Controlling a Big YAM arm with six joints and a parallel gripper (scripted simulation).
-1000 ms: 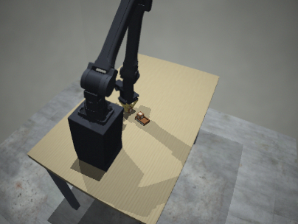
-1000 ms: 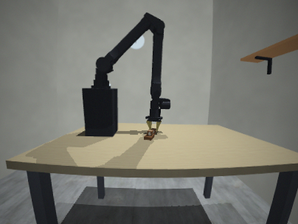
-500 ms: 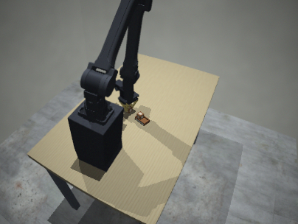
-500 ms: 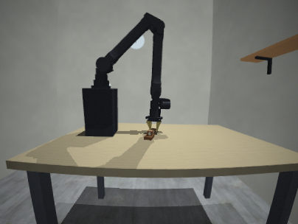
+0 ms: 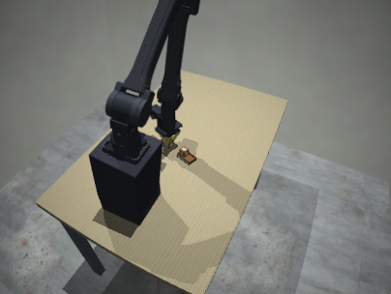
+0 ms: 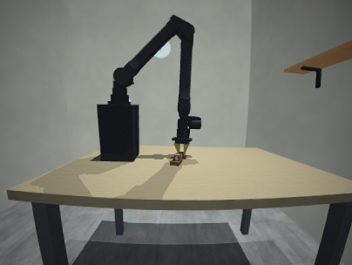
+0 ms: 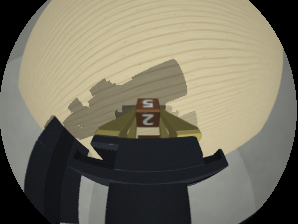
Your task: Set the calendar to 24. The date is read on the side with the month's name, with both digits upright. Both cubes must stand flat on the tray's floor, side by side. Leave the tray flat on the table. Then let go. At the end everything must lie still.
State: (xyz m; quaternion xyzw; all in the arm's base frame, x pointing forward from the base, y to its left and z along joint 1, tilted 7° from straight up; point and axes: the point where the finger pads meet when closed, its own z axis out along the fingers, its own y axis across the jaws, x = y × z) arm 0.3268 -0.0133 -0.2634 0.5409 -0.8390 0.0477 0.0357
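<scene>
Now: hand right at the brown digit cube. The rest, counted from my hand: brown tray: 4 cm behind, 10 cm to the right, 1 cm below.
</scene>
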